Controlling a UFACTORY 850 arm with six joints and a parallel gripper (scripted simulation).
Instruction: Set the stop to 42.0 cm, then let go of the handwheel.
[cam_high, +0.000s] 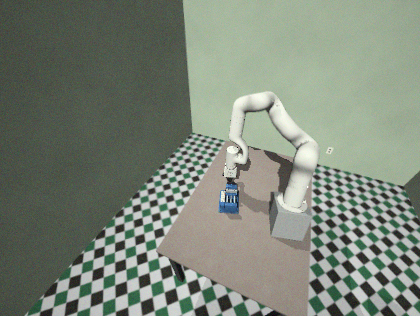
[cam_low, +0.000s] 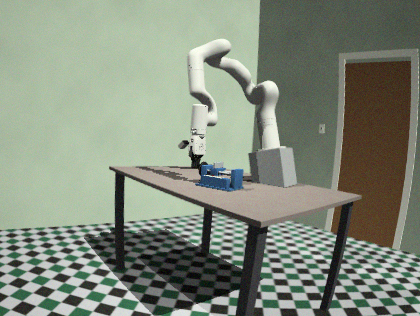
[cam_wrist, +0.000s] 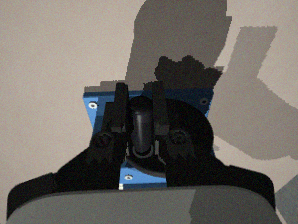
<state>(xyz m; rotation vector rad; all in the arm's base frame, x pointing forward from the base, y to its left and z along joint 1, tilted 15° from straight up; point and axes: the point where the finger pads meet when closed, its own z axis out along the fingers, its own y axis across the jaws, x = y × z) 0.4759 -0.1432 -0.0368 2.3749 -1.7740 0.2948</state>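
Now: the stop block 120 mm to the left of my hand, 40 mm behind it and 10 mm below it.
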